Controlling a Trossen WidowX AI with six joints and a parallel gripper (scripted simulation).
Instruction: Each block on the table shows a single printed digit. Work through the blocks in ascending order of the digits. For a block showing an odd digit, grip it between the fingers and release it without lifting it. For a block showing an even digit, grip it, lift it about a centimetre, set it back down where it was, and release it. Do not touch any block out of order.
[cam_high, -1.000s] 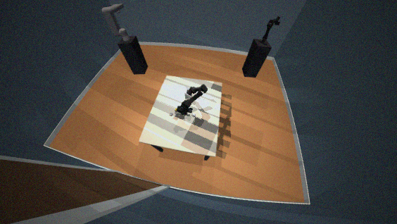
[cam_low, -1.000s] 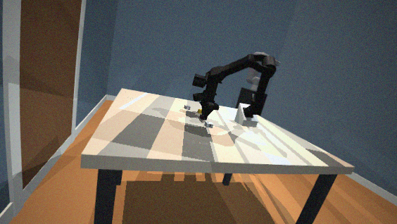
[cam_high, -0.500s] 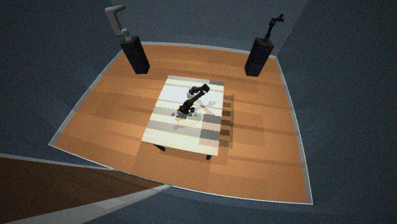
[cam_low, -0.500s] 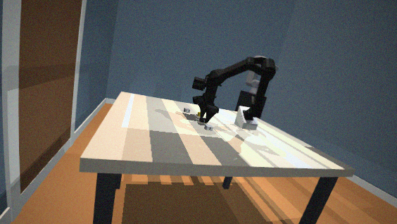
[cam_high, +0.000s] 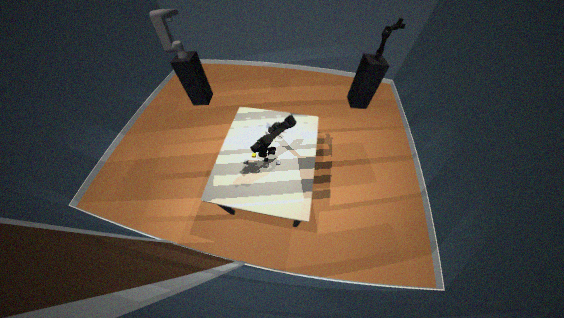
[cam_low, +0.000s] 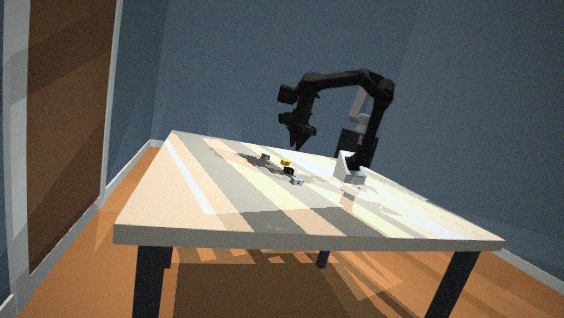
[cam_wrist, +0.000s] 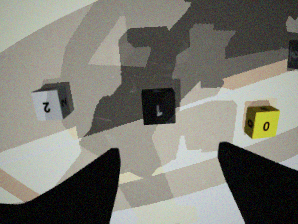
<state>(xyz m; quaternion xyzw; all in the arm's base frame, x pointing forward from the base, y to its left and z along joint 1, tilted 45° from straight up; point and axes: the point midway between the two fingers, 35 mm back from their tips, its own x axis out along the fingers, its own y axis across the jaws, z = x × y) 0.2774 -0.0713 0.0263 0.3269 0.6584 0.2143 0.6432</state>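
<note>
Now: gripper tip 12 cm to the right of the pale block, 9 cm above it and 3 cm short of it. The rest, counted from my gripper tip: grey block: 18 cm to the right, 9 cm below, 3 cm ahead; yellow block: 11 cm to the right, 9 cm below, 4 cm behind; black block: 9 cm below.
</note>
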